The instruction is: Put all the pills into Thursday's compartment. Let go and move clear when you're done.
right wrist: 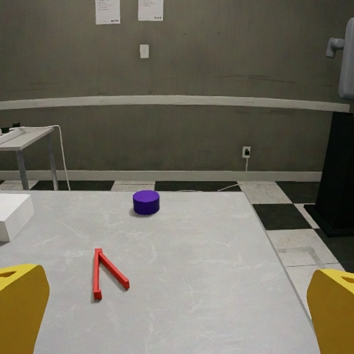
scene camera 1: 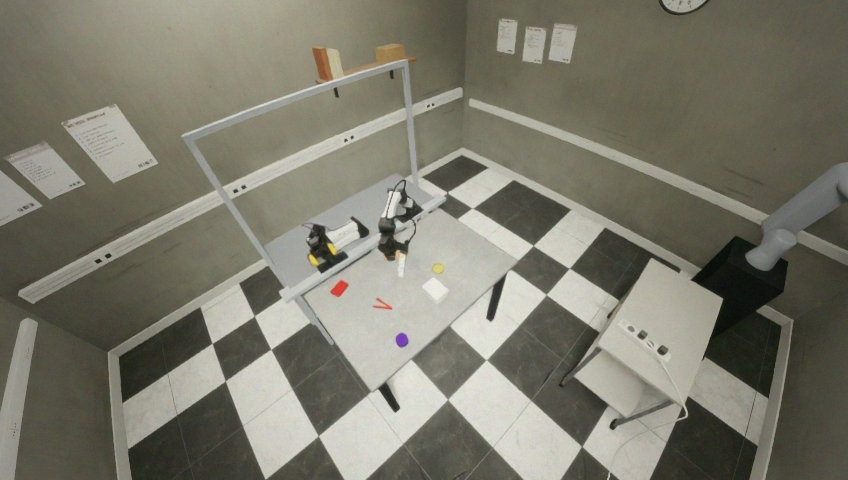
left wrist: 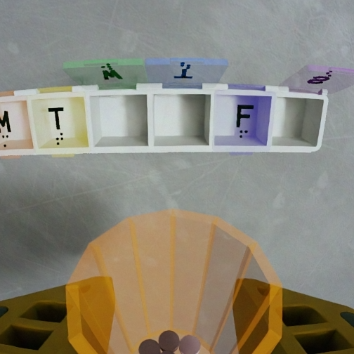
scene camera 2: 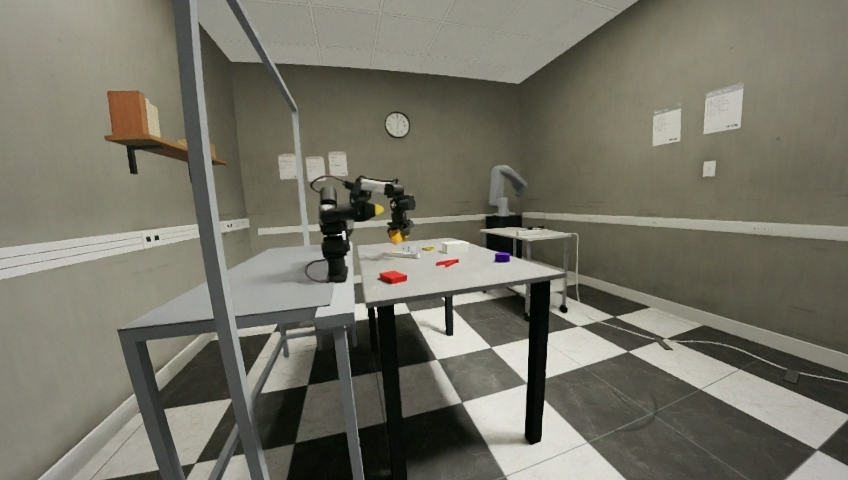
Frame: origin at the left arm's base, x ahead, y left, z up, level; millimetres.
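Seen in the pictures: left gripper, fingertip midpoint: (scene camera 1: 392, 257) (scene camera 2: 399, 241); right gripper, fingertip midpoint: (scene camera 1: 326, 259) (scene camera 2: 382, 209); left arm's base at its link origin: (scene camera 1: 410, 214); right arm's base at its link origin: (scene camera 1: 332, 262) (scene camera 2: 338, 275).
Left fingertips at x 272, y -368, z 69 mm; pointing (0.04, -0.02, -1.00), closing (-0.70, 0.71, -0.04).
Offsets run from my left fingertips to a thing's top centre.
A white weekly pill organizer {dx +18, dy +52, dz -31 mm} (scene camera 1: 401, 267) (scene camera 2: 402, 255) (left wrist: 180, 149) lies on the table, running across the upper left wrist view. Thursday's compartment (left wrist: 182, 117) is open and empty, its blue lid (left wrist: 186, 72) raised behind it. Wednesday's compartment (left wrist: 120, 117) and the right-end compartment (left wrist: 296, 120) are also open and empty; Friday's purple lid (left wrist: 243, 122) is closed. My left gripper (scene camera 1: 392, 256) (scene camera 2: 397, 237) (left wrist: 173, 290) is shut on a translucent orange pill bottle (left wrist: 172, 250), above the table near the organizer. Several round mauve pills (left wrist: 169, 341) lie inside it. My right gripper (scene camera 1: 323, 253) (right wrist: 178, 284) is open and empty.
A red block {dx -97, dy -337, dz -66 mm} (scene camera 1: 339, 288) (scene camera 2: 393, 277), a red V-shaped piece {dx +169, dy -228, dz -70 mm} (scene camera 1: 382, 304) (scene camera 2: 447, 262) (right wrist: 97, 275), a purple cylinder {dx +399, dy -272, dz -52 mm} (scene camera 1: 401, 340) (scene camera 2: 502, 256) (right wrist: 146, 202), a yellow disc {dx +199, dy +174, dz -74 mm} (scene camera 1: 437, 268) (scene camera 2: 427, 248) and a white box {dx +309, dy +44, dz -36 mm} (scene camera 1: 435, 289) (scene camera 2: 454, 246) (right wrist: 12, 215) are on the table.
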